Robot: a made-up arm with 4 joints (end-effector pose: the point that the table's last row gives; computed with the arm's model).
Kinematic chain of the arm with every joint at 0, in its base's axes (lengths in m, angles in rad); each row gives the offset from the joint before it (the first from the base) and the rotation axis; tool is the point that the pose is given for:
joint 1: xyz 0 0 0.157 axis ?
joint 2: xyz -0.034 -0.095 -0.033 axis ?
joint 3: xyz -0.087 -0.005 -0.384 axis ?
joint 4: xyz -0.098 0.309 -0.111 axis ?
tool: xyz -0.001 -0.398 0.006
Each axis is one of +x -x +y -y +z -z.
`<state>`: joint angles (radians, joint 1 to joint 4).
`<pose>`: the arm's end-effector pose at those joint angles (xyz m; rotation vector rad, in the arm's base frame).
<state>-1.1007 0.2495 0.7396 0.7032</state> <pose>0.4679 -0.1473 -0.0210 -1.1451 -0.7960 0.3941</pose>
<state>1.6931 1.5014 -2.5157 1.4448</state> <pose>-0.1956 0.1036 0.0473 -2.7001 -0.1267 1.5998</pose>
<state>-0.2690 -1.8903 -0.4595 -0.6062</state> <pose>0.2537 0.2886 -0.3113 0.8135 -0.4715 -2.3791</pose>
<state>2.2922 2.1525 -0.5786 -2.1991</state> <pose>-0.0370 -0.7970 0.4292 -0.2463 2.7388 0.3916</pose>
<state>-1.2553 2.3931 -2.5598 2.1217</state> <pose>0.0775 0.2878 0.2479 -1.9185 -0.6365 -2.2160</pose>
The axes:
joint 1: +y
joint 2: +z
joint 3: -x
joint 4: +z

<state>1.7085 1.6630 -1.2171 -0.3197</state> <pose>-0.5025 -0.4111 0.3022 1.7865 2.4154 0.3003</pose>
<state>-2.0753 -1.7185 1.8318 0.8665</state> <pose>0.4660 -0.1938 0.2207 0.2165 -0.1839 -0.6444</pose>
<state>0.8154 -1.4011 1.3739 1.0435</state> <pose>-0.4592 -0.2658 -0.1479 -0.6230 2.0875 -0.0993</pose>
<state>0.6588 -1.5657 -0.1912 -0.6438</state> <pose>-0.3429 0.3297 -0.2373 -0.5142 0.2599 -2.1616</pose>
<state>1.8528 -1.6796 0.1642 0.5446</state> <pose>-0.4701 -0.1094 0.3864 -1.1149 1.7736 -0.7252</pose>
